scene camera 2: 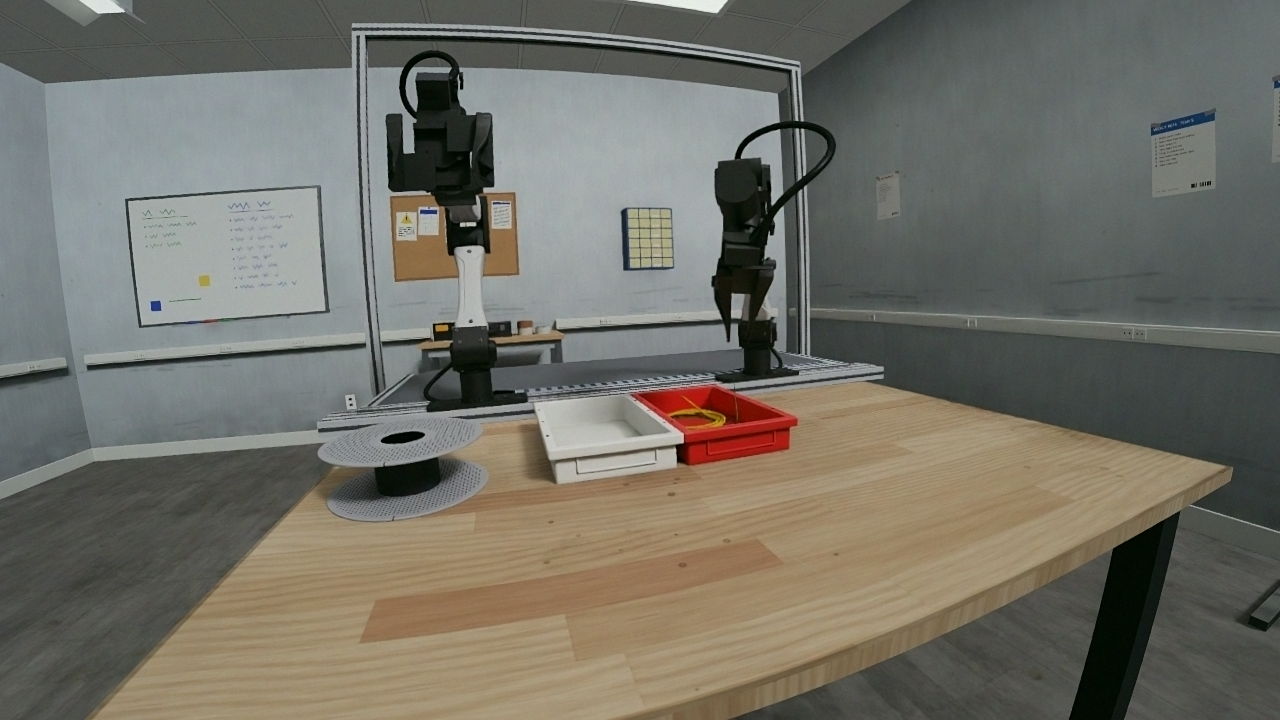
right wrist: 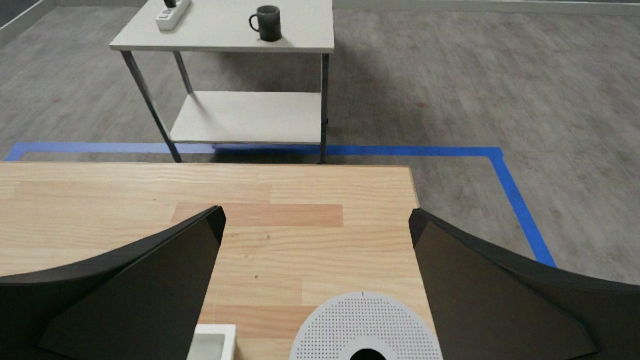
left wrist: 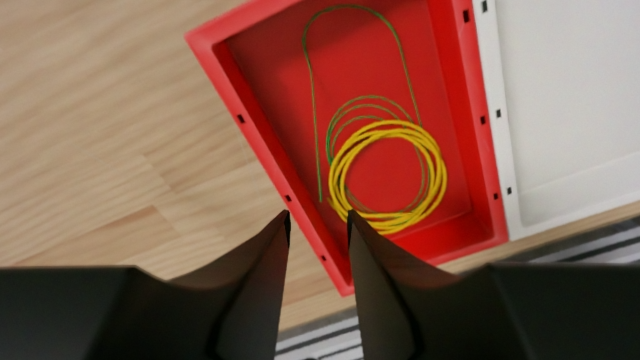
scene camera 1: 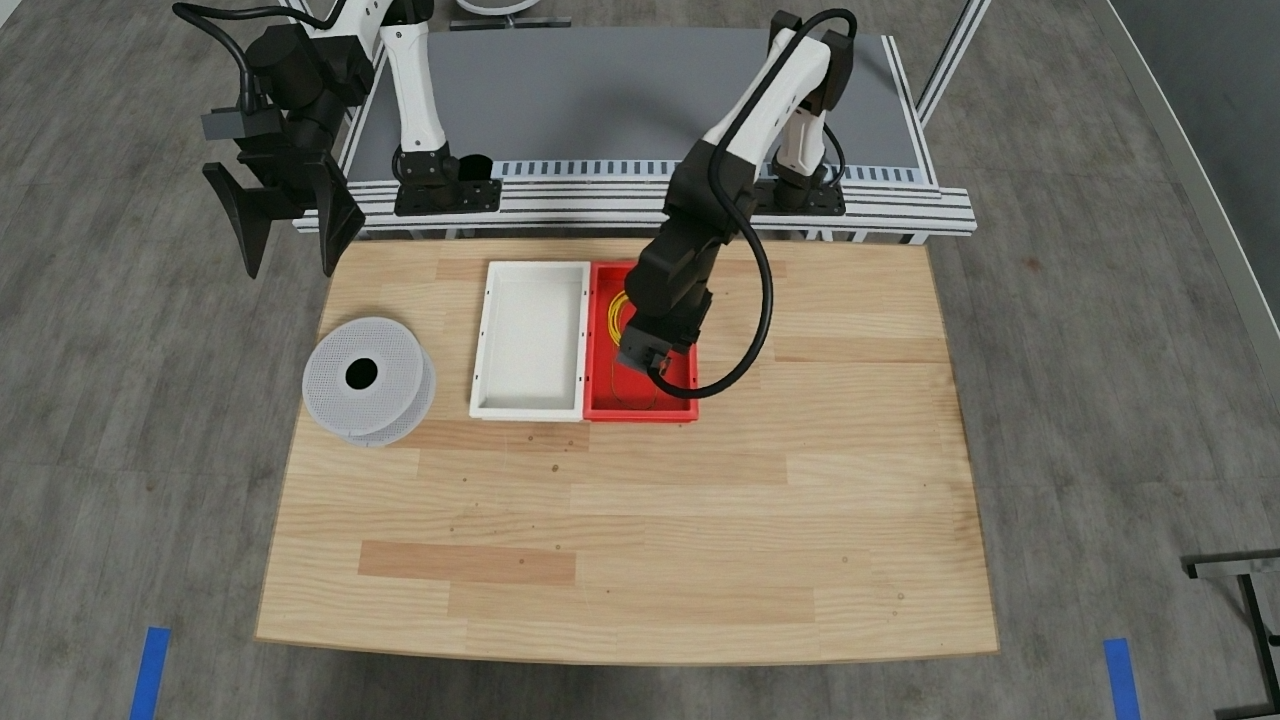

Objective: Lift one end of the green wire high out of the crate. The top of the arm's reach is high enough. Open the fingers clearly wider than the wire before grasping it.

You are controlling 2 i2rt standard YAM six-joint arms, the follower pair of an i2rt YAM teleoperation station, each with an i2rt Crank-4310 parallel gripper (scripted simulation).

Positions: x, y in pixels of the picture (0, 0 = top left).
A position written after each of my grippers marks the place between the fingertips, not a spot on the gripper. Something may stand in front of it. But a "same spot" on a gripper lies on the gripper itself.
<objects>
my left gripper: scene camera 2; left wrist; scene camera 1 669, 332; not seen in the right wrist view (out of frame)
my right gripper: scene camera 2; right wrist; scene camera 1 288, 276; not seen in the left wrist view (out of frame)
same spot on my left gripper: (left wrist: 401, 299) = (scene camera 2: 730, 293)
same spot on my right gripper: (right wrist: 151, 291) = (scene camera 2: 478, 152)
</objects>
